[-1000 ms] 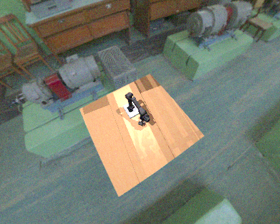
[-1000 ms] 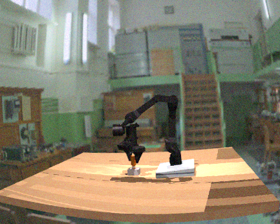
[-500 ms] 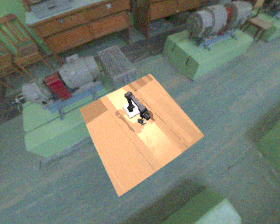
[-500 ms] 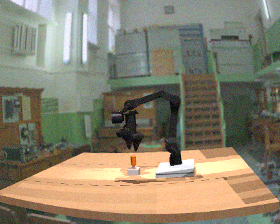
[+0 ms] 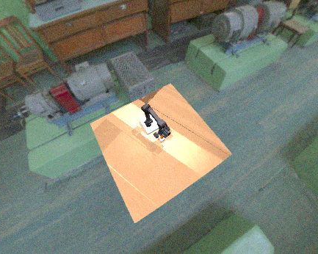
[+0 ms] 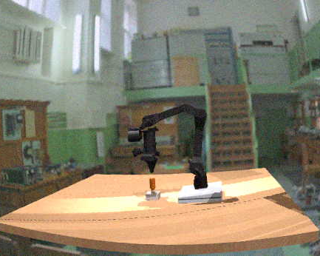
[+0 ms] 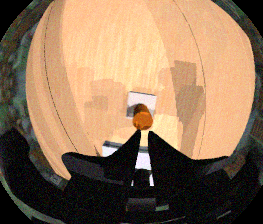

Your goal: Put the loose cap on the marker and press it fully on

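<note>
My gripper tip is 6 cm above the orange cap. Round my gripper tip: holder block: 12 cm below.
</note>
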